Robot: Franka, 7 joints.
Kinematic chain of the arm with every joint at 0, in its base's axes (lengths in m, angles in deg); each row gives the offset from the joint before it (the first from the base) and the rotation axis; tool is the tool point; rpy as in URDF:
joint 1: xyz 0 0 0.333 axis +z
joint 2: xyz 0 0 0 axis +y
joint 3: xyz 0 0 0.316 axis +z
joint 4: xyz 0.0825 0 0 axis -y
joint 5: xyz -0.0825 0 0.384 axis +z
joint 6: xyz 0 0 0 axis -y
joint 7: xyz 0.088 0 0 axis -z
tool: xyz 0 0 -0.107 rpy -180 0 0
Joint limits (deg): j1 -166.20..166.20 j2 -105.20..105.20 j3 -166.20..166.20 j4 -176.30..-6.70 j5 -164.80..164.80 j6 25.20..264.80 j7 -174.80..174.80
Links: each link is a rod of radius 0.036 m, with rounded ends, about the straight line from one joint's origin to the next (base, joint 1, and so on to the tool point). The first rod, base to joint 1, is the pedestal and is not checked.
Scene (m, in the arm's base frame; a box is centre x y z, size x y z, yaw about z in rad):
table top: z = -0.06
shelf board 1: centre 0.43 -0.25 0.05 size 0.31 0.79 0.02 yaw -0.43
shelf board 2: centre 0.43 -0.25 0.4 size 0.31 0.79 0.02 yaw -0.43
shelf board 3: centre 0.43 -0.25 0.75 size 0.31 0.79 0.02 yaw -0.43
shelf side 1: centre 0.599 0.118 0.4 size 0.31 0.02 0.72 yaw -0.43
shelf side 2: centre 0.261 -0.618 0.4 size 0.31 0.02 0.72 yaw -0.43
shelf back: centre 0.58 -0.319 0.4 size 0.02 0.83 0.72 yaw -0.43
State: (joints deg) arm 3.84 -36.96 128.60 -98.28 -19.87 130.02 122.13
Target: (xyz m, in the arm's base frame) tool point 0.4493 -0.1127 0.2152
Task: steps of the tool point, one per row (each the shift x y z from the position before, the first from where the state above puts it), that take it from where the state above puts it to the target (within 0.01 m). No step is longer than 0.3 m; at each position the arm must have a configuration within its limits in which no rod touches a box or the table.
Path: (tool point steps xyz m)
1: 0.2534 0.0976 -0.0932
2: 0.2573 -0.0352 -0.0575
3: 0.1908 -0.1447 -0.0221
4: 0.0799 -0.1977 0.0085
5: -0.0360 -0.1816 0.0306
6: 0.0736 -0.0164 -0.0081
7: 0.0724 -0.0328 0.0008
8: 0.0653 -0.0477 0.0073

